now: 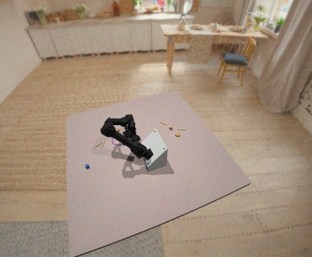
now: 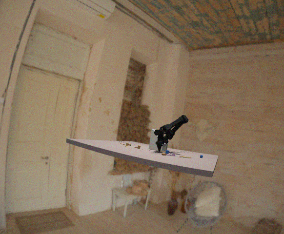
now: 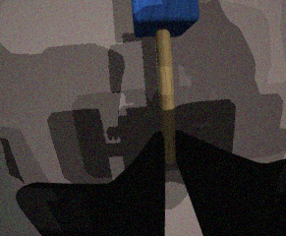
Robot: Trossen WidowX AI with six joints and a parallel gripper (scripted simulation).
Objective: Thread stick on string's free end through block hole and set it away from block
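My gripper tip is now 10 mm past the blue cube, 80 mm to the right of it and 10 mm below it. Also, from my gripper tip: round wooden button: 170 mm ahead, 100 mm to the left; then thin wooden stick: 10 mm behind, 40 mm to the left, 10 mm above.
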